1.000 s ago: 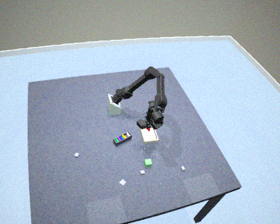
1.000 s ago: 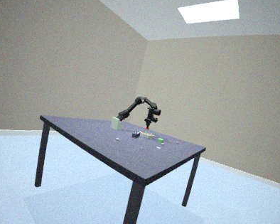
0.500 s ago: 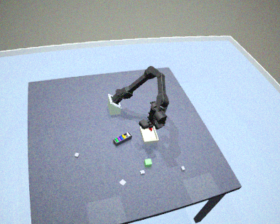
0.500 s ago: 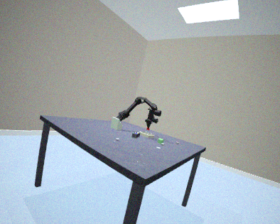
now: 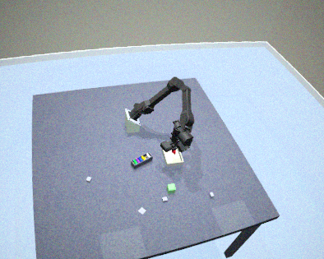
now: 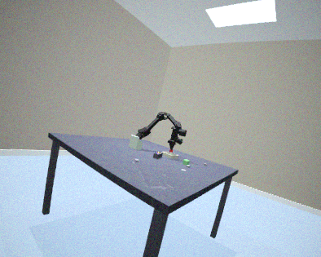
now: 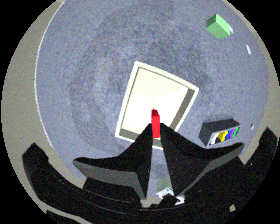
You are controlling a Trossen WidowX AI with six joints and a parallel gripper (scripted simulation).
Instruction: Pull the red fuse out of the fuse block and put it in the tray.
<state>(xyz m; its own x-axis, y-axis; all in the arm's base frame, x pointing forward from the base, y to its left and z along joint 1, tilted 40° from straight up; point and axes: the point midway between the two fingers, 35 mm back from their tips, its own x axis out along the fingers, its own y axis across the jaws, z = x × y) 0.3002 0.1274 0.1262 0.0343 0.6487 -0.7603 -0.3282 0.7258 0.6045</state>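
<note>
Right now my gripper tip is 6 cm above the cream tray.
</note>
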